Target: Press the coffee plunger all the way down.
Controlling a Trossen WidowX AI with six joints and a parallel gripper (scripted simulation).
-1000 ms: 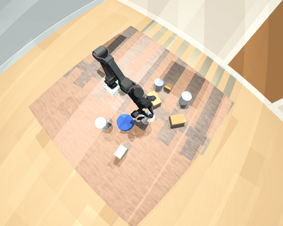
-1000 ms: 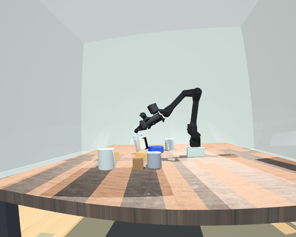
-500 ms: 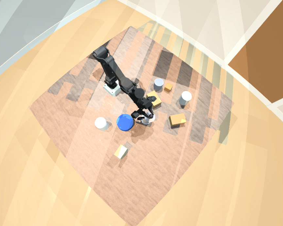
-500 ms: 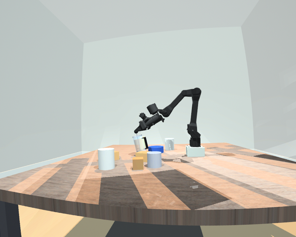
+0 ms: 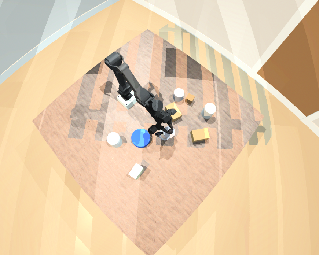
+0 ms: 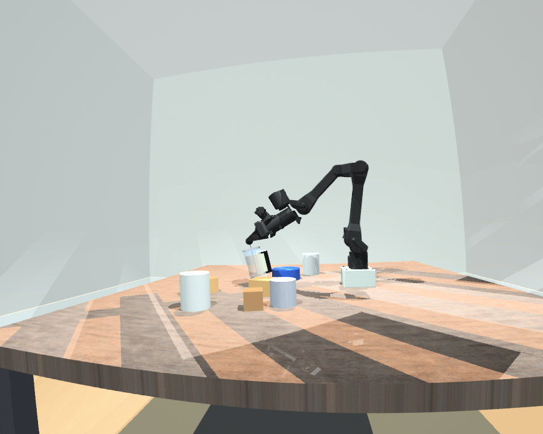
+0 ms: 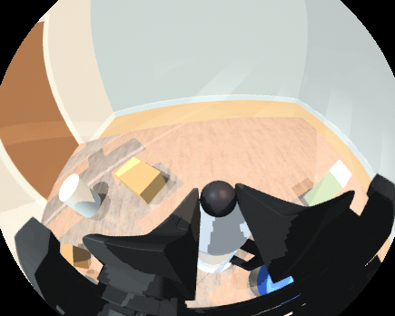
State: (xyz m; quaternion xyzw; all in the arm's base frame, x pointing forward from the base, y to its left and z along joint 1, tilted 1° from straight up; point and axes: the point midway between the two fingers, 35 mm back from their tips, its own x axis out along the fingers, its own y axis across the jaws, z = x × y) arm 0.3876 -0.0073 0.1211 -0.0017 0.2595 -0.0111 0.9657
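Now: the coffee press 8 cm below my gripper tip, 4 cm behind it and 1 cm to the right of it. The rest, counted from my gripper tip: small orange cube 32 cm to the left, 15 cm below, 9 cm behind.
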